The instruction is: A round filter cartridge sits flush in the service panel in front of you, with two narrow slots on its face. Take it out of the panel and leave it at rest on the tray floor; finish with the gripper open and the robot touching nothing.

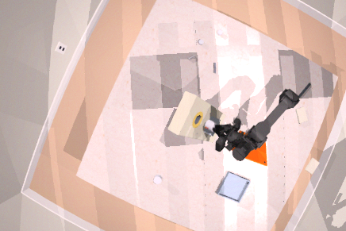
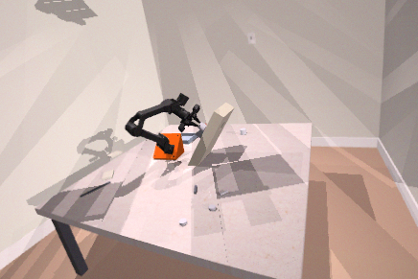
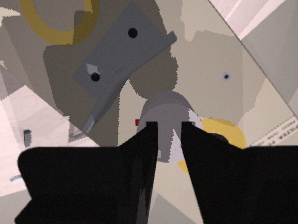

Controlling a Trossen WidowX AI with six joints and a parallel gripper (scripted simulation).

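The white round cartridge lies 10 mm below my gripper tip and 10 mm ahead of it. Also, from my gripper tip: grey-blue tray: 330 mm behind, 270 mm to the left, 210 mm below; beige service panel: 50 mm below, 50 mm ahead.
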